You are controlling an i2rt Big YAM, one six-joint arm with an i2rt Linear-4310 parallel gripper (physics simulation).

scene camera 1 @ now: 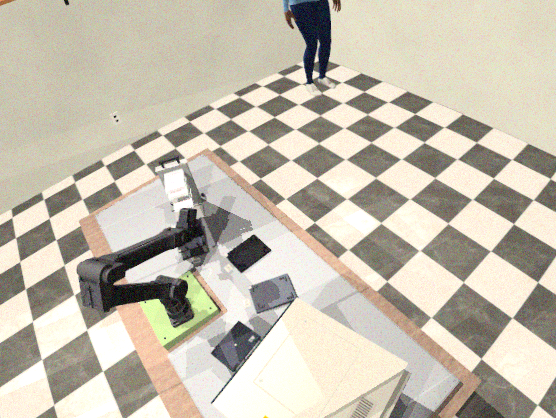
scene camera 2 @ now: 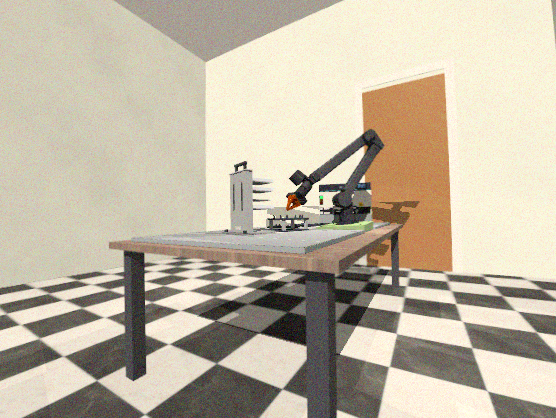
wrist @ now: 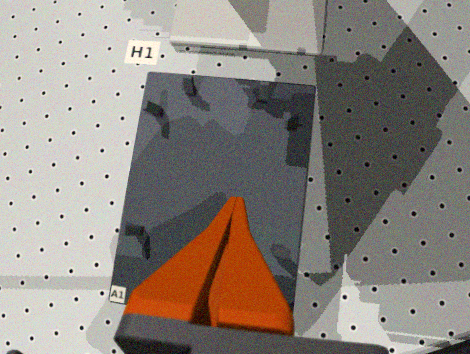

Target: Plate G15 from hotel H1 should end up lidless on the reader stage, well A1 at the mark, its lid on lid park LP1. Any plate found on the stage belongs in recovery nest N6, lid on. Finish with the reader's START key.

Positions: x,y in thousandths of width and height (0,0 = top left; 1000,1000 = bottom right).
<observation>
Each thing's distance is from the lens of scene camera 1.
nest N6 (scene camera 1: 499,697): 133 cm
</observation>
